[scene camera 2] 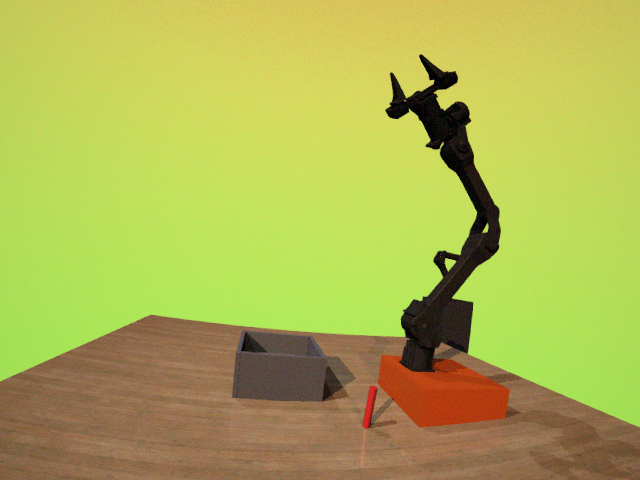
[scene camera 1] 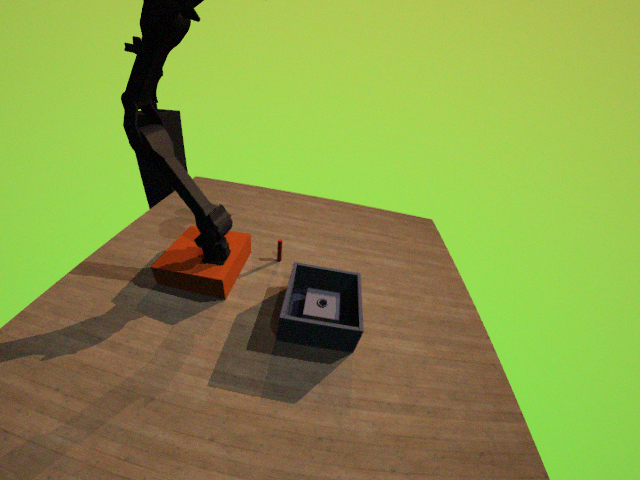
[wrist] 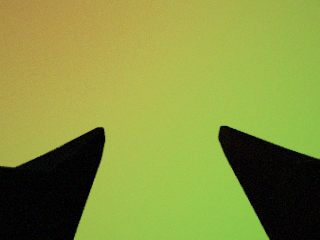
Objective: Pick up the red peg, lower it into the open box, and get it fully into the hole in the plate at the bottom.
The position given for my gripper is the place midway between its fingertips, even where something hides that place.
I see my gripper [scene camera 2: 405, 63], a grey box [scene camera 2: 298, 374] and a light plate [scene camera 1: 320, 305].
The grey box shows as well in scene camera 1 [scene camera 1: 344, 336]. My gripper is seen too in the wrist view [wrist: 163, 132]. The wrist view does not show the grey box: it is out of frame. The wrist view misses the light plate: it is out of frame.
